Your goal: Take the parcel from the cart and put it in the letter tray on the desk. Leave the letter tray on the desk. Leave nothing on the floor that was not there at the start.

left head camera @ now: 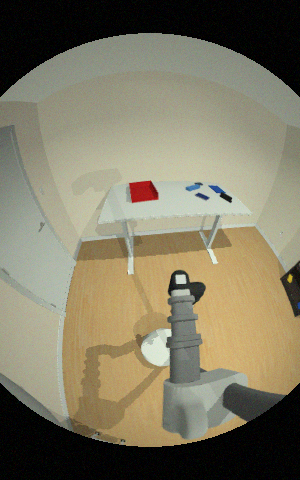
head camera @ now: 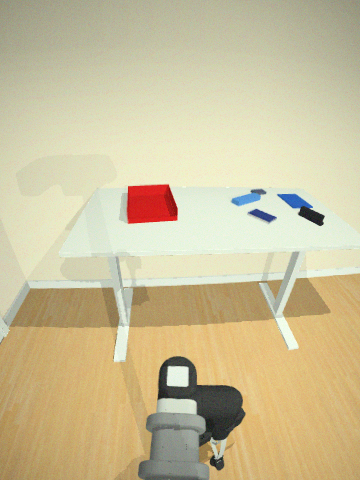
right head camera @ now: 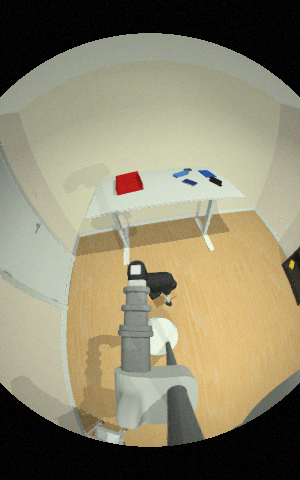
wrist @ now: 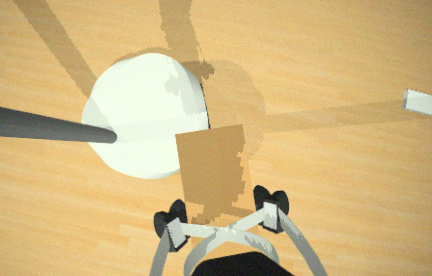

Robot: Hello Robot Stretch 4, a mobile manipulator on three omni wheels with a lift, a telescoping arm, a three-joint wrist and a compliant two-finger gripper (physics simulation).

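Frame: origin at the robot's base, x up, y right, z ahead, level; metres.
Seen in the pictures: gripper, fingertip midpoint: [head camera: 208, 448] [right head camera: 164, 298] [wrist: 220, 208]; robot's base, origin of the base link: [left head camera: 161, 346] [right head camera: 157, 334] [wrist: 156, 121].
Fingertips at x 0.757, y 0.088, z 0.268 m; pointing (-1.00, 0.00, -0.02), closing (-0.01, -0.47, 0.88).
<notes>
Offsets run from my fingertips to a thing's middle. Level surfaces: height alone.
The brown parcel @(dz -0.003, dx +0.024, dy -0.006 m) [wrist: 212, 165] [right head camera: 158, 300] is between the fingertips of my gripper [wrist: 220, 208] [right head camera: 167, 302], which is shut on it above the floor. The parcel's near end is partly hidden by the fingers and gripper body. In the head camera view my gripper [head camera: 216, 457] is low, in front of the desk. The red letter tray @(dz +1.085, dx +0.200, dy -0.283 m) [head camera: 150, 204] [left head camera: 143, 192] [right head camera: 129, 183] stands on the left part of the white desk @(dx +0.165 m) [head camera: 200, 240] [left head camera: 175, 212] [right head camera: 165, 196]. Its inside shows no parcel. Part of the white cart [right head camera: 110, 436] shows at the bottom left of the right head view.
On the desk's right part lie a light blue item @(dz +1.224, dx +0.180, dy +0.299 m) [head camera: 246, 199], a dark blue item @(dz +1.018, dx +0.171, dy +0.346 m) [head camera: 262, 215], a blue flat item @(dz +1.269, dx +0.169, dy +0.637 m) [head camera: 295, 201], a black item @(dz +1.012, dx +0.192, dy +0.637 m) [head camera: 311, 215] and a small grey item @(dz +1.375, dx +0.174, dy +0.417 m) [head camera: 258, 191]. A dark shelf [left head camera: 289, 295] stands at right, a door [left head camera: 25, 225] at left.
</notes>
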